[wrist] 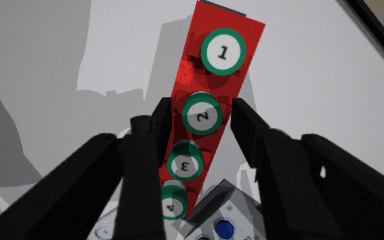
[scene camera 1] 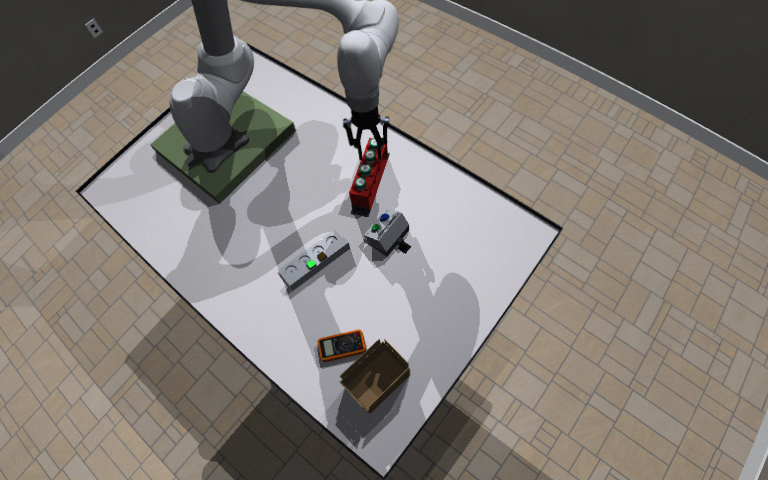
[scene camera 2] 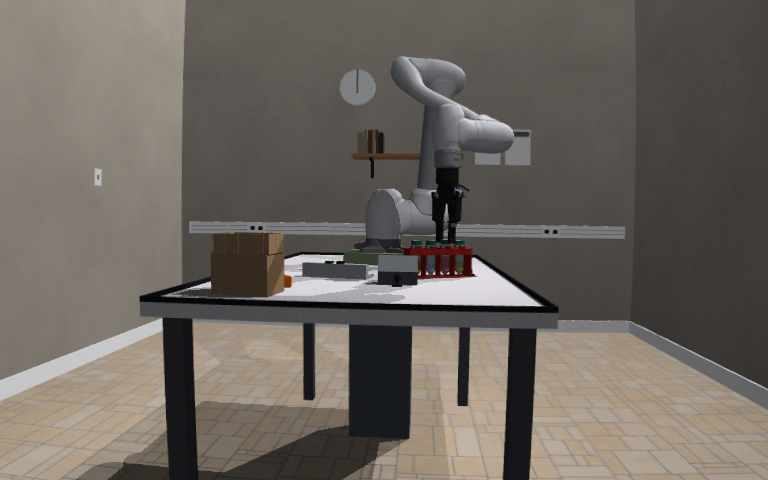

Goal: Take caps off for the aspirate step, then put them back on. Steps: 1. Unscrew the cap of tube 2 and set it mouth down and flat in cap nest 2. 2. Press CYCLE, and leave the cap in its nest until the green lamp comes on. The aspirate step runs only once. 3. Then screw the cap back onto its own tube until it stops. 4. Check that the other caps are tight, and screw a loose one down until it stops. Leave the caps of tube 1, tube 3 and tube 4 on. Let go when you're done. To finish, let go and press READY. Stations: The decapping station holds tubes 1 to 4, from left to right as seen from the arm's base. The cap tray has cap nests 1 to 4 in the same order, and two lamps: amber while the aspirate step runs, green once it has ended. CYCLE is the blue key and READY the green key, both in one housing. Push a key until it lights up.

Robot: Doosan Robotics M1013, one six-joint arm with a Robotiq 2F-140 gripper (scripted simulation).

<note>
The pictures show: my gripper, a cardboard box and a grey key housing.
My gripper shows as well in the wrist view and in scene camera 1.
</note>
